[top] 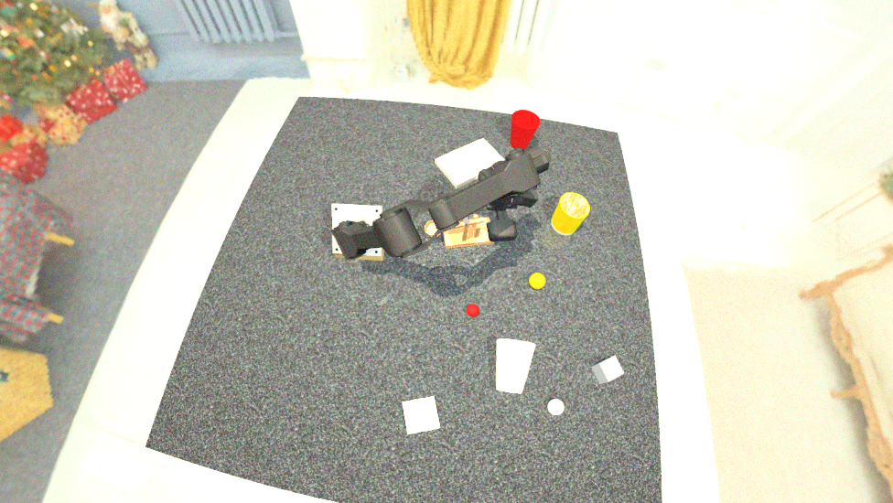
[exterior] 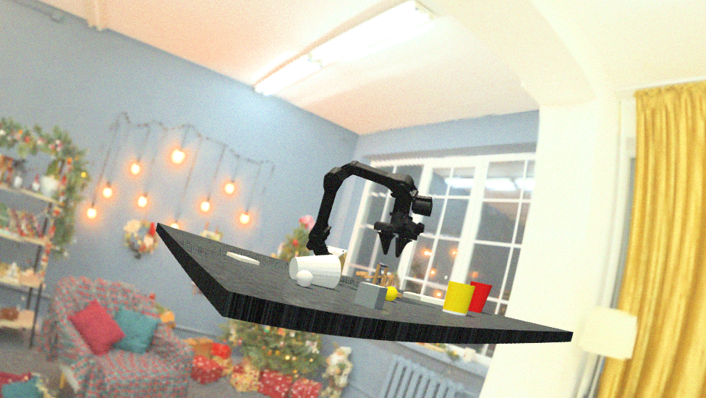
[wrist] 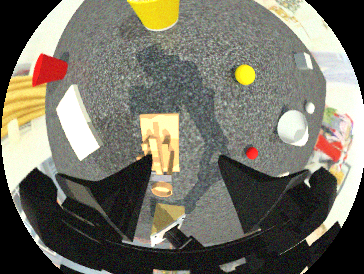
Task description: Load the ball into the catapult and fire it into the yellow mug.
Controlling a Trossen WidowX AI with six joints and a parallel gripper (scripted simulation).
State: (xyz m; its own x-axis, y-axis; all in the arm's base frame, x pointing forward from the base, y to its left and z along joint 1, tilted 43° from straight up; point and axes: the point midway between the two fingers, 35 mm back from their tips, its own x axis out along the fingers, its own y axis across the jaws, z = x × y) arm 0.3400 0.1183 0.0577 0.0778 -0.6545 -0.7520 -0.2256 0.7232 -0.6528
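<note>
Now: gripper tip 200 mm to the left of the red ball, 120 mm above it and 20 mm past it. Round my gripper tip: yellow ball: 150 mm ahead, 120 mm below, 90 mm to the right; then wooden catapult: 90 mm below, 90 mm behind, 40 mm to the left; then yellow mug: 240 mm ahead, 120 mm to the left, 110 mm below.
</note>
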